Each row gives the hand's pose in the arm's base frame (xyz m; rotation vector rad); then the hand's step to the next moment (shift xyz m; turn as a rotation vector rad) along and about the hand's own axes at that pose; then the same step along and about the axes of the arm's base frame.
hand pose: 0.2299 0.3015 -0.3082 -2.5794 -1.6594 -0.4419
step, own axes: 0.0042 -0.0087 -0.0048 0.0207 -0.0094 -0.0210
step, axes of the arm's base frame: -0.0072 0.0065 0.0047 -0.0049 0.0184 0.0244
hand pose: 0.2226 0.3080 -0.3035 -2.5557 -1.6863 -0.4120
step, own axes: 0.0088 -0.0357 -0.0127 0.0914 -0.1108 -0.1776
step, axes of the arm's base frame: -0.0317 0.0199 0.0108 -0.1011 0.0930 0.1825
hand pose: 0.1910 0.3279 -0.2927 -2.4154 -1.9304 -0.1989
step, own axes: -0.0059 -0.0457 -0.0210 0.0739 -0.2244 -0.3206
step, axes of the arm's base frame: -0.0473 0.0021 0.0179 -0.2260 0.0852 0.3167
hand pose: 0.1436 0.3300 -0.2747 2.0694 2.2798 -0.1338
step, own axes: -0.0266 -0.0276 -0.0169 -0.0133 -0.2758 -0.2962
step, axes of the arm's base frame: -0.0246 -0.0272 0.0202 -0.2690 -0.0086 0.3026
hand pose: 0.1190 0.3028 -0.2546 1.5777 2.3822 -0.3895
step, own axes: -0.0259 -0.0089 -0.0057 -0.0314 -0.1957 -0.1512
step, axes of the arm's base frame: 0.0012 -0.0234 0.0152 -0.1787 -0.0460 0.1676
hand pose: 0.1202 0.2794 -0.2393 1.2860 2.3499 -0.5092
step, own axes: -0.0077 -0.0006 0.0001 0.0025 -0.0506 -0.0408
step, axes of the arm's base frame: 0.0033 -0.0058 0.0040 -0.0517 -0.0036 0.0393
